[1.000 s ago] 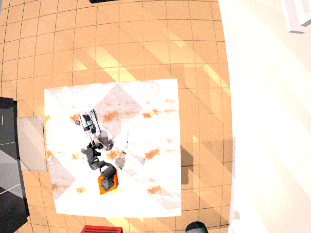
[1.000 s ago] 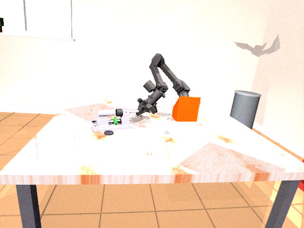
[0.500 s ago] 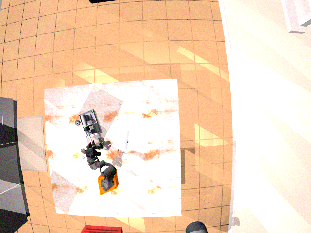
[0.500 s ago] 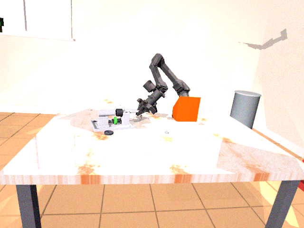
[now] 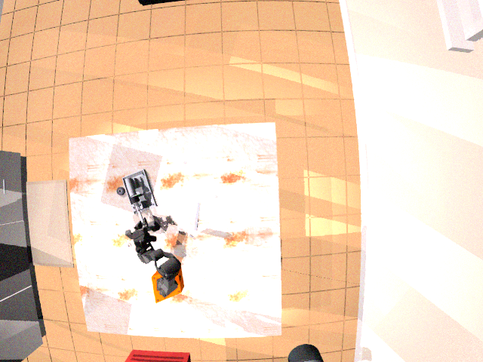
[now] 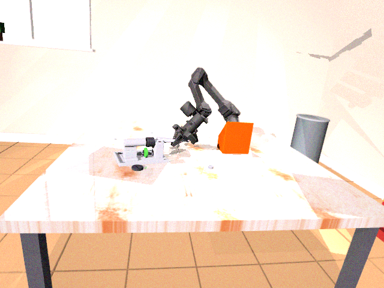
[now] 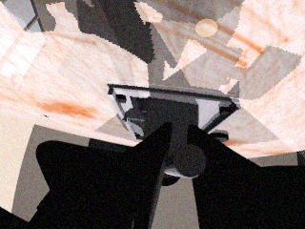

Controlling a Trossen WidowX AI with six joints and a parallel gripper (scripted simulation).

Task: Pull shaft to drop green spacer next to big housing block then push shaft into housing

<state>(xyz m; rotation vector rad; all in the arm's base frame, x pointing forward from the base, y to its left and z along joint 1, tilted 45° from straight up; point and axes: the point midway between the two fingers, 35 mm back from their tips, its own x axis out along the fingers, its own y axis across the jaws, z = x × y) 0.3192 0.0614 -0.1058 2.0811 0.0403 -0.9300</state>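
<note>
Right now my gripper tip is 12 cm short of the green spacer, 5 cm to the right of it and 3 cm above it. Also, from my gripper tip: black ring 17 cm to the left, 15 cm ahead, 5 cm below.
</note>
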